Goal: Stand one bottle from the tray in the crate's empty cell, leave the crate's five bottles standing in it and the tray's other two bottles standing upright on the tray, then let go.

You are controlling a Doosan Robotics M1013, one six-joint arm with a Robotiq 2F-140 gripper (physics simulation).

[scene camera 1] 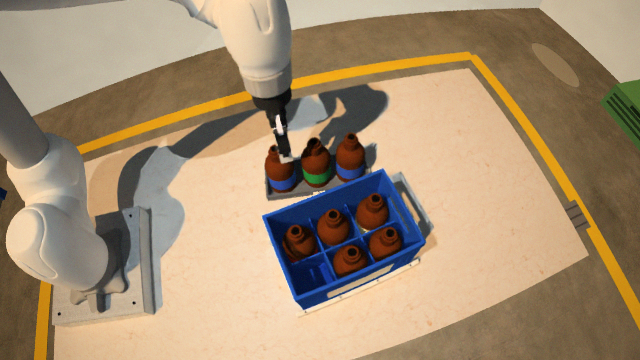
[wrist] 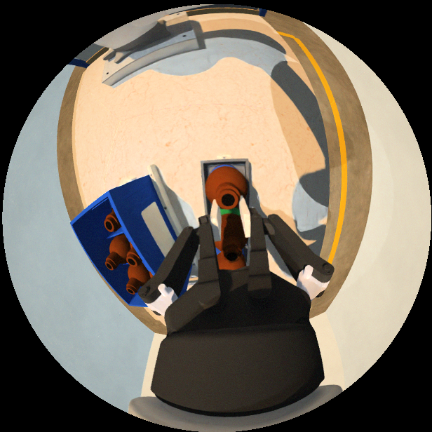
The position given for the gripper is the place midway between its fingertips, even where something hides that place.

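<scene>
Visible: a green-banded bottle (scene camera 1: 316,163), also in the wrist view (wrist: 233,239); a blue-banded brown bottle (scene camera 1: 282,177); a blue-banded brown bottle (scene camera 1: 333,228); a blue-banded brown bottle (scene camera 1: 349,259). The gripper (scene camera 1: 285,154) is visible too, and the wrist view also shows the gripper (wrist: 229,206).
</scene>
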